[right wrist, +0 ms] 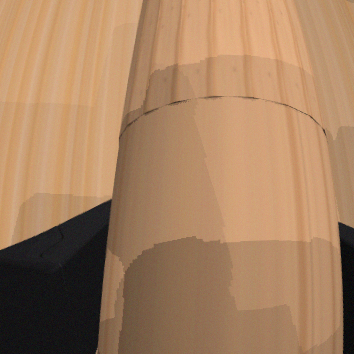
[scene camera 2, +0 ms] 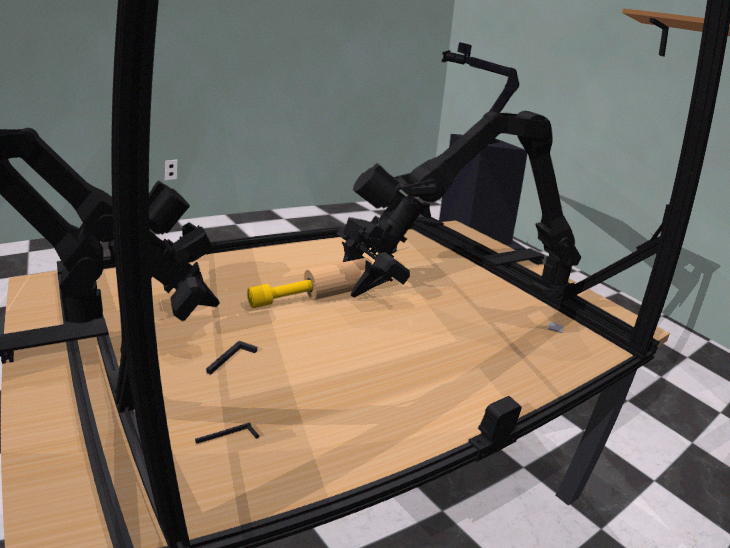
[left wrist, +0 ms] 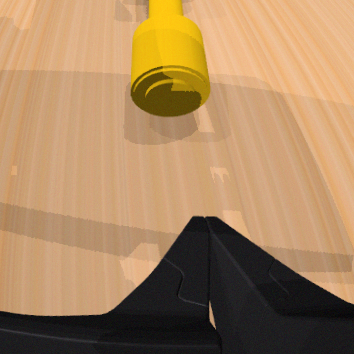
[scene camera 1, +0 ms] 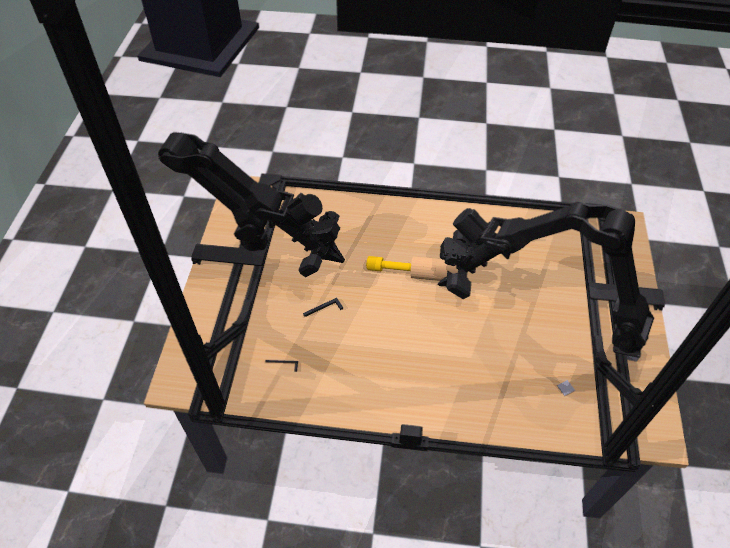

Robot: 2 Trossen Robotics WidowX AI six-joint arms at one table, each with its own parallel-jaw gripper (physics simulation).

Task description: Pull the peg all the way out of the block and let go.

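Frame: origin at the left arm's base, x ahead, y left, z up, level; millimetres.
Seen in the pictures: left gripper, fingertip midpoint: [scene camera 2: 217, 304] [left wrist: 202, 227] [scene camera 1: 343, 261]; right gripper, fingertip midpoint: [right wrist: 207, 211] [scene camera 2: 344, 289] [scene camera 1: 439, 276]; left arm's base, origin of the base link: [scene camera 2: 83, 317] [scene camera 1: 253, 244]; right arm's base, origin of the base link: [scene camera 2: 554, 282] [scene camera 1: 626, 343].
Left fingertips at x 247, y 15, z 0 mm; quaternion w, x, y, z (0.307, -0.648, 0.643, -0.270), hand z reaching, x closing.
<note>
Offsets run from my left fingertips to a thing's top centre. "spot": to the spot under its first point.
The yellow peg {22 mm up, 123 mm ahead, 20 mm left} [scene camera 1: 373, 263] [scene camera 2: 260, 296] [left wrist: 169, 65] has a thick head at its left end. Its thinner shaft runs to the hole in the left end of the round wooden block {50 mm up, 236 mm ahead, 33 mm left} [scene camera 1: 425, 267] [scene camera 2: 336, 280] [right wrist: 225, 175]; the shaft's far end is hidden. My right gripper [scene camera 1: 445, 272] [scene camera 2: 350, 277] [right wrist: 207, 211] is shut on the block, with a finger on each side of it. My left gripper [scene camera 1: 343, 259] [scene camera 2: 215, 302] [left wrist: 202, 227] is shut and empty, its fingertips together, a short gap to the left of the peg's head and apart from it.
Two black L-shaped keys lie on the table, a thicker one {11 mm down, 3 mm back, 153 mm right} [scene camera 1: 321, 307] [scene camera 2: 224, 358] and a thinner one {13 mm down, 47 mm back, 327 mm right} [scene camera 1: 283, 361] [scene camera 2: 224, 433]. A small grey square {spot: 16 mm down, 604 mm ahead, 187 mm right} [scene camera 1: 566, 387] [scene camera 2: 555, 327] lies at the right. A black box {spot: 34 mm up, 291 mm ahead, 427 mm right} [scene camera 1: 410, 435] [scene camera 2: 500, 415] sits on the front frame rail.
</note>
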